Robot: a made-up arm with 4 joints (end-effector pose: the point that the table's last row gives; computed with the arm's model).
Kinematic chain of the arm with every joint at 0, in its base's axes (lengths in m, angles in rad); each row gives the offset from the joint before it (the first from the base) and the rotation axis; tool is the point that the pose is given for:
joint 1: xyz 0 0 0.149 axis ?
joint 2: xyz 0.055 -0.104 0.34 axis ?
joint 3: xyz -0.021 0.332 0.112 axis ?
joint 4: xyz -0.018 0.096 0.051 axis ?
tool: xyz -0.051 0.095 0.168
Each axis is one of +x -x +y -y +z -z.
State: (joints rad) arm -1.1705 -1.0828 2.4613 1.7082
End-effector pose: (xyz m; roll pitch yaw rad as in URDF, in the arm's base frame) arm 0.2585 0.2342 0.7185 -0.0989 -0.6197 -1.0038
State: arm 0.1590 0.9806 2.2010 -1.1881
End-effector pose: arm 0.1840 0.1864 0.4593 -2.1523 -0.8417 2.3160
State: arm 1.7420 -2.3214 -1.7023 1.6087
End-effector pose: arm -0.4621 -0.5532 -0.2718 2.3744 -0.2599 -0.0994
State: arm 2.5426 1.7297 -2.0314 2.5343
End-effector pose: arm -0.7494 -0.0592 -0.0375 -1.4398 -0.8938 0.7763
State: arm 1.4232 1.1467 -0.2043 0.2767
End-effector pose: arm -0.5609 0.1748 0.7878 1.0479 -0.3776 -1.2874
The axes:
joint 1: -y
joint 2: -z
joint 3: -y
joint 4: -x

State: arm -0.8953 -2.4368 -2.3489 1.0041
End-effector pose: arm 0.1068 -0.5309 0.7486 0.5973 1.0404 -2.0240
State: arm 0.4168 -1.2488 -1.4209 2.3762
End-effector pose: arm -0.6128 -0.1106 0.4244 2.9371 1.0865 0.3092
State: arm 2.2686 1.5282 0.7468 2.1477
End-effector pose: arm -0.6103 -0.0920 0.3837 -0.0041 0.4252 -2.2061
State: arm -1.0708 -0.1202 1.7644 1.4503
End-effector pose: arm 0.3398 0.4996 0.3379 -1.3132 -0.6920 -0.0300
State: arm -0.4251 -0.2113 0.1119 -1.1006
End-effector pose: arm 0.1579 0.1864 0.7963 1.1914 0.3036 0.2202
